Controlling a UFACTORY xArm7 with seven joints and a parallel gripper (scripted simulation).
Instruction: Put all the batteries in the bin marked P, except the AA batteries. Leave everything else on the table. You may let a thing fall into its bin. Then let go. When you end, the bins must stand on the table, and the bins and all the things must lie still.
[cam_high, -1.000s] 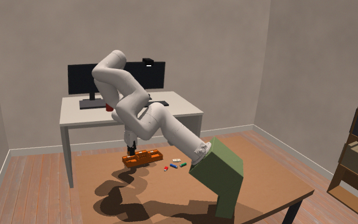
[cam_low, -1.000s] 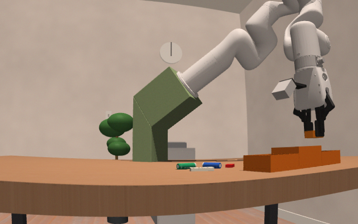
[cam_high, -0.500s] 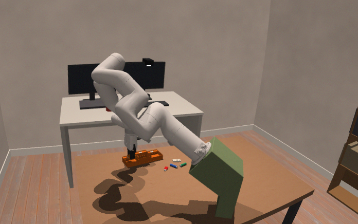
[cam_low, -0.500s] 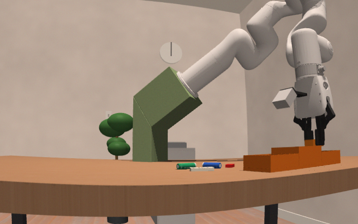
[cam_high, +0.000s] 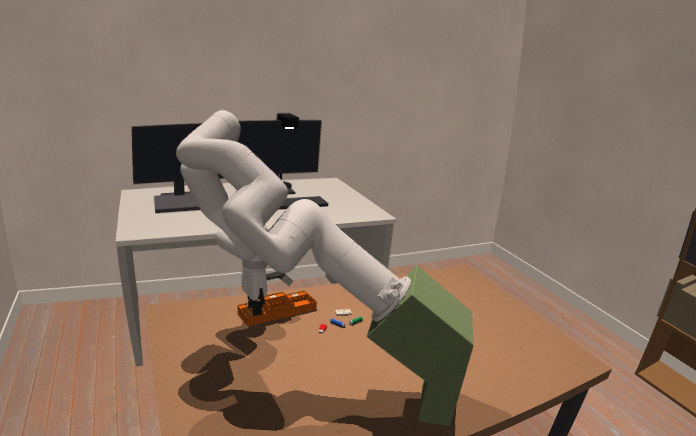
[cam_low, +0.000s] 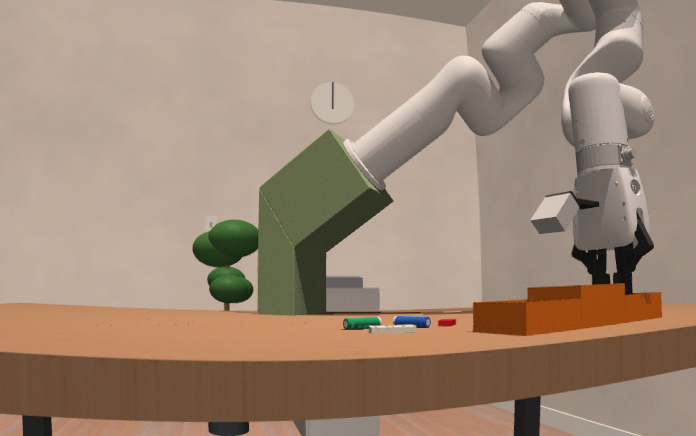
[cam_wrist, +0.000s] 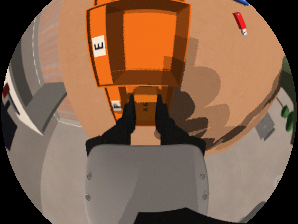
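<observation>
The orange block-shaped battery lies 10 mm to the left of my hand and 10 mm below it. Round my hand: blue battery (60 mm behind, 260 mm to the right, 30 mm below); then small red battery (90 mm behind, 200 mm to the right, 40 mm below); then flat white piece (300 mm to the right, 40 mm below).
</observation>
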